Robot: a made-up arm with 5 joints.
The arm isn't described. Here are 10 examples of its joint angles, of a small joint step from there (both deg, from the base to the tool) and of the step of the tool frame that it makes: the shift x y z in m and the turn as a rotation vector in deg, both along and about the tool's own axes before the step.
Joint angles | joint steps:
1: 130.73 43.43 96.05 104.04 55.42 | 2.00 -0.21 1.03 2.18 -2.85
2: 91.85 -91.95 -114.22 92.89 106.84 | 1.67 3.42 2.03 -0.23 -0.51
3: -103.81 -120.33 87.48 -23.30 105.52 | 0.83 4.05 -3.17 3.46 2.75
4: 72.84 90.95 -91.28 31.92 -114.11 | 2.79 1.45 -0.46 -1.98 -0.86
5: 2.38 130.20 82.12 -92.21 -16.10 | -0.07 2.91 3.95 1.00 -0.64
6: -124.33 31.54 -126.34 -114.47 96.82 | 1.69 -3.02 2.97 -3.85 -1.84
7: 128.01 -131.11 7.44 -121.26 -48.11 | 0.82 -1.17 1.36 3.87 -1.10
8: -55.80 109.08 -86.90 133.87 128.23 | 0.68 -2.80 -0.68 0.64 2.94
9: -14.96 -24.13 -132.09 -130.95 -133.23 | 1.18 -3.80 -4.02 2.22 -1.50
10: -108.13 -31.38 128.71 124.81 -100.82 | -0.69 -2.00 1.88 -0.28 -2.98
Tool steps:
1: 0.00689 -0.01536 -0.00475 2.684 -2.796 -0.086
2: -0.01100 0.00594 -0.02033 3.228 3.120 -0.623
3: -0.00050 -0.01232 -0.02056 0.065 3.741 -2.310
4: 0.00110 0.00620 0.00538 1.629 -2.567 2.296
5: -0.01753 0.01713 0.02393 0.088 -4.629 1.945
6: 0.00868 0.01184 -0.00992 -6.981 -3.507 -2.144
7: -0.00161 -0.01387 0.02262 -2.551 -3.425 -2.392
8: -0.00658 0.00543 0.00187 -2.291 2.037 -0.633
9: -0.02211 0.00702 -0.00257 0.345 2.394 -1.440
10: -0.00137 0.00204 0.01056 -1.556 -1.267 0.522
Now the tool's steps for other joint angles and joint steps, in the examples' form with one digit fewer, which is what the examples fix.
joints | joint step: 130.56 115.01 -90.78 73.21 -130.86 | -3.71 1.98 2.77 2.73 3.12
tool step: -0.0016 -0.0064 -0.0174 -3.71 9.43 2.94
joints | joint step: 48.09 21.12 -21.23 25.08 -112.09 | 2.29 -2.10 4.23 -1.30 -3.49
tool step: 0.0141 -0.0146 -0.0124 -0.86 0.38 -1.83
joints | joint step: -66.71 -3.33 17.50 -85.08 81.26 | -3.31 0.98 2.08 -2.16 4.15
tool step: -0.0102 -0.0218 -0.0185 -5.54 2.24 0.90
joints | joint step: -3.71 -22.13 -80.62 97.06 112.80 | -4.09 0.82 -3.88 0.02 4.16
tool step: 0.0183 0.0170 -0.0049 -1.59 -0.72 4.23
